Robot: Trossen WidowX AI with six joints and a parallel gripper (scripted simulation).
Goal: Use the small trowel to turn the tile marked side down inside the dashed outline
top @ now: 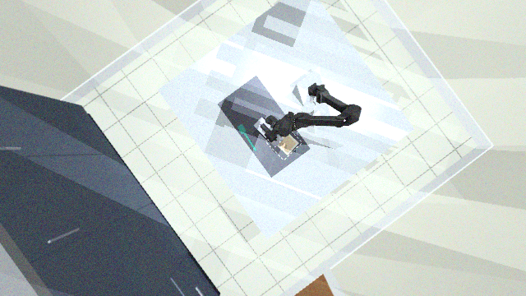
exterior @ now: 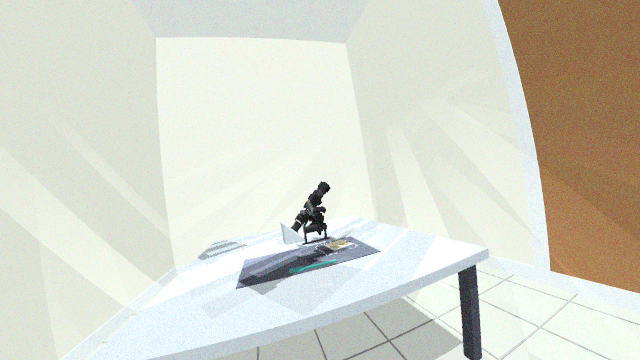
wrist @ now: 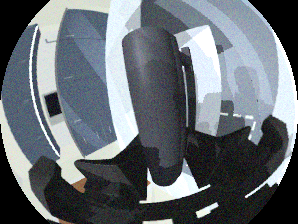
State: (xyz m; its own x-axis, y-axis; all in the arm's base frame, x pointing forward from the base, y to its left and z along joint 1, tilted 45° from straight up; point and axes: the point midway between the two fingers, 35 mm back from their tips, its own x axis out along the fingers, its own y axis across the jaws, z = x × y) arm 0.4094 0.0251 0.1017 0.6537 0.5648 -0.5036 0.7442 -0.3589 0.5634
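Now: the grey mat 30 mm behind my gripper tip, 80 mm to the right of it and 130 mm below it. Round my gripper tip: white tile 90 mm behind, 110 mm to the left, 110 mm below; then teal trowel 110 mm ahead, 100 mm to the right, 110 mm below.
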